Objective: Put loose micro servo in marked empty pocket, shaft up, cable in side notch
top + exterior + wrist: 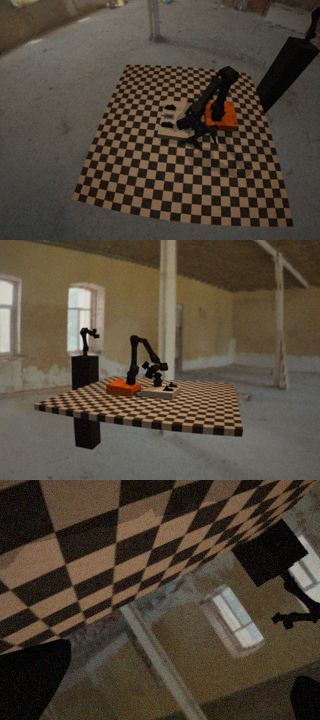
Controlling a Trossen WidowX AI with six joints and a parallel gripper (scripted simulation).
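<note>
The deck is 130 mm ahead of my gripper tip, 240 mm to the right of it and 100 mm below it.
</note>
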